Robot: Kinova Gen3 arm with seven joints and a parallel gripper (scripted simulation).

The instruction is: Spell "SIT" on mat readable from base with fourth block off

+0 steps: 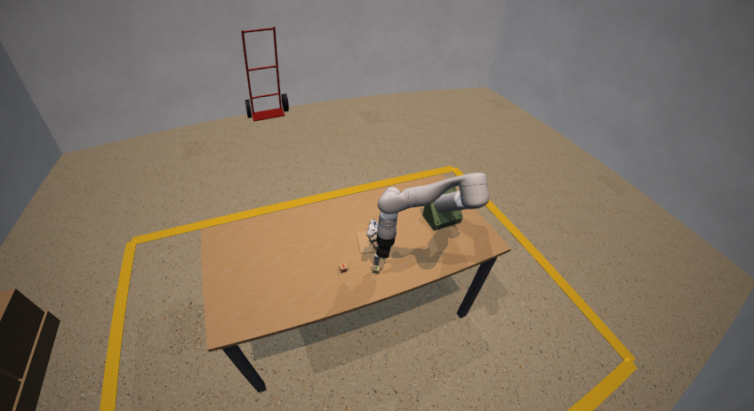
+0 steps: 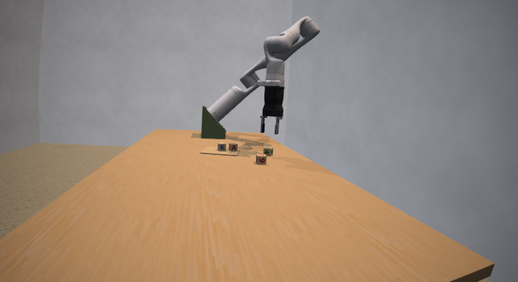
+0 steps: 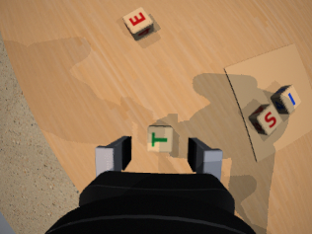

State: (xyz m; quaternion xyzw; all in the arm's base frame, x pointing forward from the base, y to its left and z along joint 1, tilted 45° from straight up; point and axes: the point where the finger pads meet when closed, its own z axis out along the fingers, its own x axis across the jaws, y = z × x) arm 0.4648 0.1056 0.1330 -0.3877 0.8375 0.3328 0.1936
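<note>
Now: the green-marked block 9 cm below my hand. The rest, counted from my hand: blue-marked block (7 cm behind, 17 cm to the right, 8 cm below); tan mat (7 cm behind, 17 cm to the right, 10 cm below); E block (14 cm ahead, 7 cm to the right, 9 cm below).
</note>
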